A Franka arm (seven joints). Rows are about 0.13 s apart.
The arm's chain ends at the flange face. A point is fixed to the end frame.
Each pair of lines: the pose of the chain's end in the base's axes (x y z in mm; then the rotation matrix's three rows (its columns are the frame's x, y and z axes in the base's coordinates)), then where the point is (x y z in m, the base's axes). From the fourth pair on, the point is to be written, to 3 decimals.
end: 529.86, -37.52, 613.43; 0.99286, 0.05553, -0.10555; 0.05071, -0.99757, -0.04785; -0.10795, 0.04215, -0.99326
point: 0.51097 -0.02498 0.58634
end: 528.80, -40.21, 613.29; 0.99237, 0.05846, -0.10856; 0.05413, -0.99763, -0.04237; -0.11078, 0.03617, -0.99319
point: 0.50978 -0.02757 0.58633
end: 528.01, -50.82, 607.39; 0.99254, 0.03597, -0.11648; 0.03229, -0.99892, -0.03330; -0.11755, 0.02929, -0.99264
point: 0.50910 -0.03757 0.58065
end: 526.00, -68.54, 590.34; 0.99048, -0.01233, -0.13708; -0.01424, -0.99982, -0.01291; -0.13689, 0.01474, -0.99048
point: 0.507 -0.054 0.564
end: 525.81, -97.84, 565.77; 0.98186, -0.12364, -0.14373; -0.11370, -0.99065, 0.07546; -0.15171, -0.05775, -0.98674
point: 0.509 -0.079 0.541
